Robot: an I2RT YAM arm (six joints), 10 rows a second.
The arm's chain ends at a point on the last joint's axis. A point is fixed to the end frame.
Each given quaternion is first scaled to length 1.
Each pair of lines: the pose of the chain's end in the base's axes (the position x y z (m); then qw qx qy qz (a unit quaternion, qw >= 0)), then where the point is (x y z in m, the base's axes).
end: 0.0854 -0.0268 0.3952 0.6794 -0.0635 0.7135 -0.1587
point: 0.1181 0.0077 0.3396
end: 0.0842 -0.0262 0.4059 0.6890 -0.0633 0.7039 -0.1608
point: 0.1184 0.0081 0.3510
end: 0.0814 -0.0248 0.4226 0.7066 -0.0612 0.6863 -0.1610
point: 0.1181 0.0096 0.3695
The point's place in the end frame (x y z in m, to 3 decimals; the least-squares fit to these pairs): 0.040 0.054 0.029
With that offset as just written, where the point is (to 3 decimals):
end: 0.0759 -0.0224 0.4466 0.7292 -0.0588 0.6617 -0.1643
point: 0.116 0.012 0.396
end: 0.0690 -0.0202 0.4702 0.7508 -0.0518 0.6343 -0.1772
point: 0.113 0.013 0.422
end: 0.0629 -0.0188 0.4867 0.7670 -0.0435 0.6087 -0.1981
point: 0.111 0.011 0.441
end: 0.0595 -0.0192 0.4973 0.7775 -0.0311 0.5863 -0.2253
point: 0.112 0.007 0.454
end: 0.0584 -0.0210 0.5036 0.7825 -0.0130 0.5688 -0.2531
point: 0.114 0.002 0.462
